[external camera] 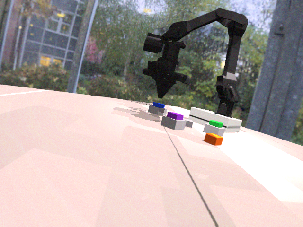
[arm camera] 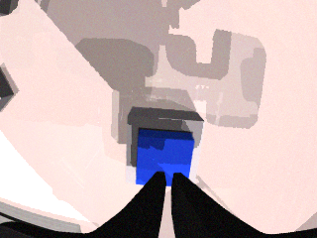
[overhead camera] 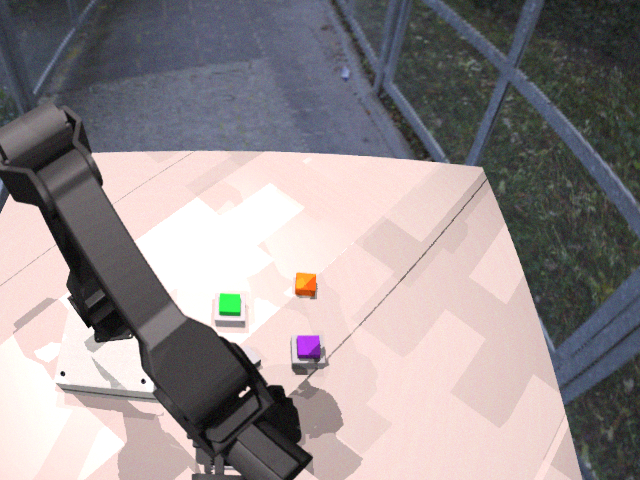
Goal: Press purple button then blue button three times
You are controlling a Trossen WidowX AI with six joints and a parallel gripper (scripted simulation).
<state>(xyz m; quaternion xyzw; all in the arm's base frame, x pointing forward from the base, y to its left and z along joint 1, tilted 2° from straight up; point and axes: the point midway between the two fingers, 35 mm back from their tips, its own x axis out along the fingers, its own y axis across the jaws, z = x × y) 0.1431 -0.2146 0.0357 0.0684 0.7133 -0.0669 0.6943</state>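
Now: gripper tip 3 cm above the blue button. The rest, counted from my gripper tip: purple button: 15 cm ahead, 14 cm to the left, 3 cm below; grey block: 6 cm ahead, 15 cm to the left, 5 cm below; green button: 5 cm ahead, 23 cm to the left, 3 cm below.
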